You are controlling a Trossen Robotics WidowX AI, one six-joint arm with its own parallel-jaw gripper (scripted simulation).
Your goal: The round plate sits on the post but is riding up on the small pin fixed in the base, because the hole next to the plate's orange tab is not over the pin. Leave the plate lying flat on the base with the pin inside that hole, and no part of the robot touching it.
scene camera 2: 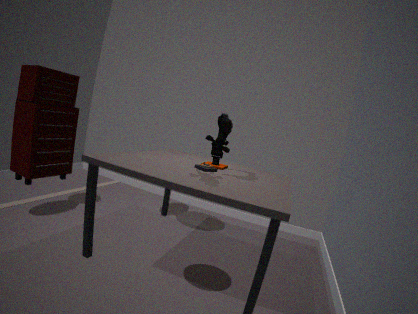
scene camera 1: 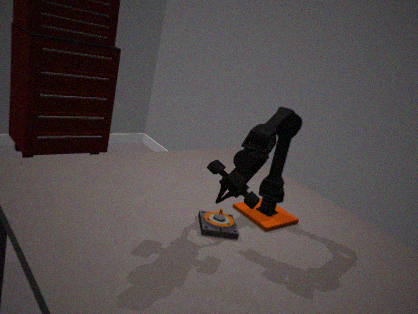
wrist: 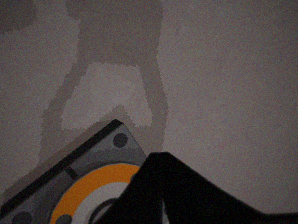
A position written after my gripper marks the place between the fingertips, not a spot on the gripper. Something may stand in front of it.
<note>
My gripper [scene camera 1: 216, 202] is shut, holding nothing.
My gripper is seen too in the wrist view [wrist: 159, 161].
</note>
